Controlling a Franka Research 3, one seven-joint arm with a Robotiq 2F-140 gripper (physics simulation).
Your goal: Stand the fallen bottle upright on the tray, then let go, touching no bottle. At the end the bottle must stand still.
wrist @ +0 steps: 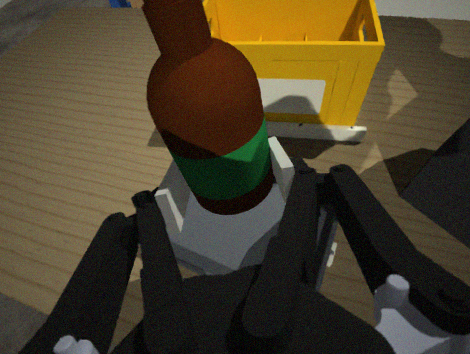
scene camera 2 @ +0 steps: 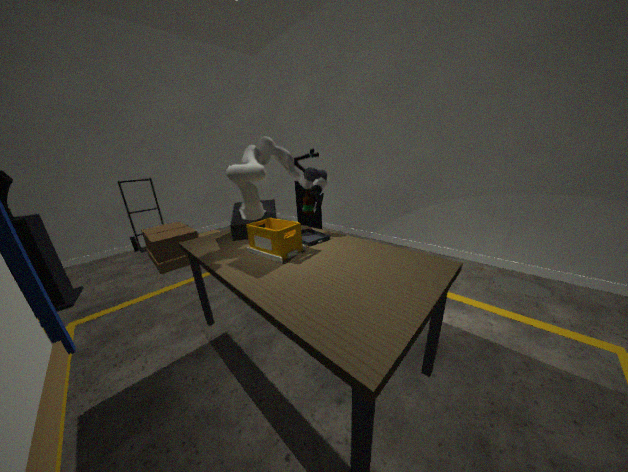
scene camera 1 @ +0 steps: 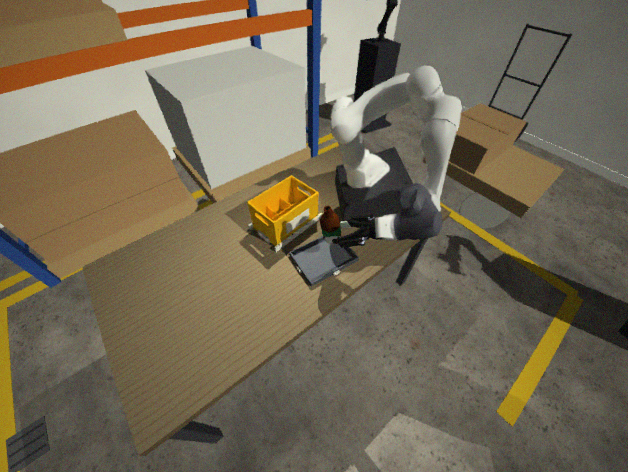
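Note:
The brown bottle with a green band [scene camera 1: 329, 220] [scene camera 2: 307, 200] [wrist: 215, 115] is close to upright, neck up, in the air. My gripper [scene camera 1: 339, 231] [wrist: 227, 163] is shut on its lower part, with one light pad on each side of it in the wrist view. The gripper reaches in roughly level from the right in scene camera 1. The dark grey tray [scene camera 1: 322, 262] [scene camera 2: 315, 236] [wrist: 232, 242] lies on the table below. In scene camera 2 the bottle's base is well above the tray, and the fingers are too small and dark to make out there.
A yellow crate with dividers [scene camera 1: 268, 229] [scene camera 2: 274, 245] [wrist: 345, 92] stands on a white-edged base close beside the tray. The wooden table [scene camera 1: 213, 304] [scene camera 2: 365, 284] [wrist: 65, 120] has its edge near the tray's far side from the crate. The arm's dark mount [scene camera 1: 378, 195] is behind the bottle.

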